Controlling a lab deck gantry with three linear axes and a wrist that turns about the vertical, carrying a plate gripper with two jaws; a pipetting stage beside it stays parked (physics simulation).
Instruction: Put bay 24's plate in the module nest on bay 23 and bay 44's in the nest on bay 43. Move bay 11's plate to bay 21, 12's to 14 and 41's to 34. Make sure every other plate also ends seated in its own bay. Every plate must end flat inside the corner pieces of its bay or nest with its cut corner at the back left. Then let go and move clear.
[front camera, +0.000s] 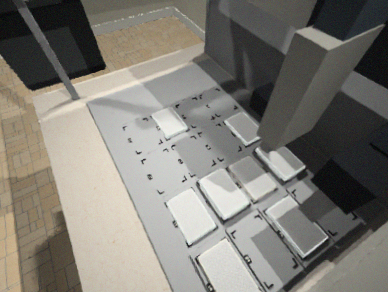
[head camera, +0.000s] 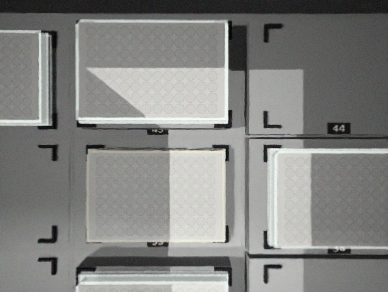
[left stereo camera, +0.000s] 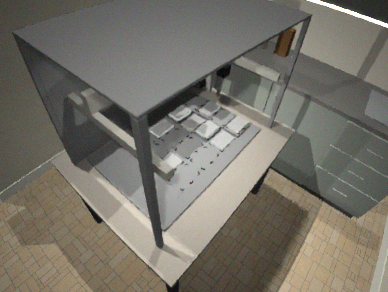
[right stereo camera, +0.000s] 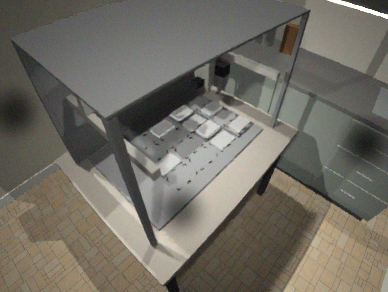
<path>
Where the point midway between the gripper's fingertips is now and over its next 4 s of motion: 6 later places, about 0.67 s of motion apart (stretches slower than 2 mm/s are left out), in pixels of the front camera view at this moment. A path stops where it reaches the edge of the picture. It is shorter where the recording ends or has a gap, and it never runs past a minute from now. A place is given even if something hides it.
My gripper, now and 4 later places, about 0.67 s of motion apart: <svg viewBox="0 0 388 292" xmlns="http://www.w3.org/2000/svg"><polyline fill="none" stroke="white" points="320,203 269,197 219,221 232,158 274,129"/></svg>
</path>
